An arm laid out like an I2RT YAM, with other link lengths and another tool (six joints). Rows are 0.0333 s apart.
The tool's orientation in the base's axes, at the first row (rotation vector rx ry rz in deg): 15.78, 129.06, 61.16
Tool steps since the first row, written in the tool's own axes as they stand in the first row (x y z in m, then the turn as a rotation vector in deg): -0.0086, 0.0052, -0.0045, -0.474, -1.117, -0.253; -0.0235, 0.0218, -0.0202, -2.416, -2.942, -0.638; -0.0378, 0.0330, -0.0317, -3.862, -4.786, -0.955; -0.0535, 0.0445, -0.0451, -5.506, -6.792, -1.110; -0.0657, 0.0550, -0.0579, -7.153, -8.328, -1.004
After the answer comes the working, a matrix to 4 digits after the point.
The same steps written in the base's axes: 0.0036, -0.0031, 0.0099, 0.298, -1.089, -0.511; 0.0044, -0.0085, 0.0367, 1.718, -3.354, -0.836; 0.0077, -0.0146, 0.0570, 2.793, -5.375, -1.430; 0.0109, -0.0222, 0.0791, 4.135, -7.485, -2.136; 0.0118, -0.0287, 0.0987, 5.605, -9.127, -2.610
The tool's axes in the first row as the columns of a matrix, in the base's axes (rounded; the answer above uses it unrounded):
-0.7840, -0.0739, 0.6163
0.4302, 0.6511, 0.6253
-0.4475, 0.7554, -0.4786

